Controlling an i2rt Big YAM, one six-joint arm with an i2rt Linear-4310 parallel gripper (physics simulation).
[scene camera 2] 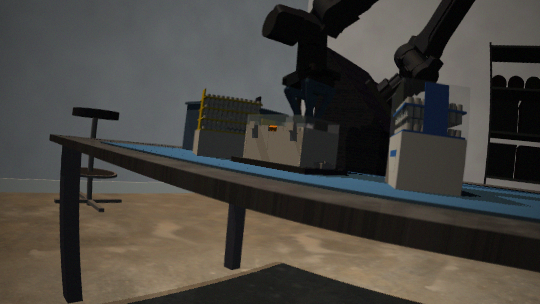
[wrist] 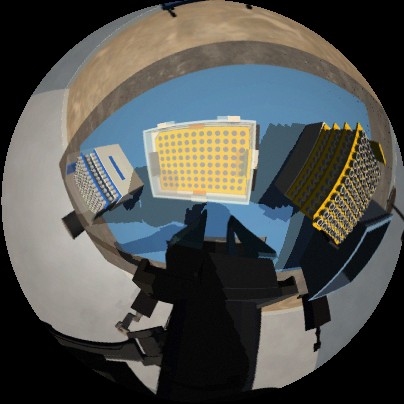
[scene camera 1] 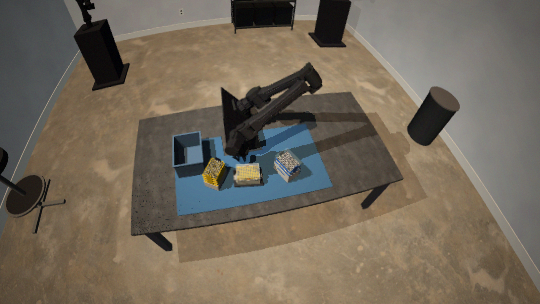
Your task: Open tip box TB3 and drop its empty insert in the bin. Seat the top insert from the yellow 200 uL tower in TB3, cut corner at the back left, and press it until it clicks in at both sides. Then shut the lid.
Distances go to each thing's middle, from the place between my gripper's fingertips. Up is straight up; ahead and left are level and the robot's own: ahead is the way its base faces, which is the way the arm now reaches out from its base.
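From my hand: blue bin [scene camera 1: 187, 149] 280 mm to the right, 110 mm behind, 10 mm below; blue-and-white tip tower [scene camera 2: 428, 141] 230 mm to the left, 70 mm ahead, 10 mm below. Clear lid [wrist: 212, 160]: my hand 20 mm to the right of it, 70 mm short of it. Going by their middles, clear lid nearest to my hand of the things named here.
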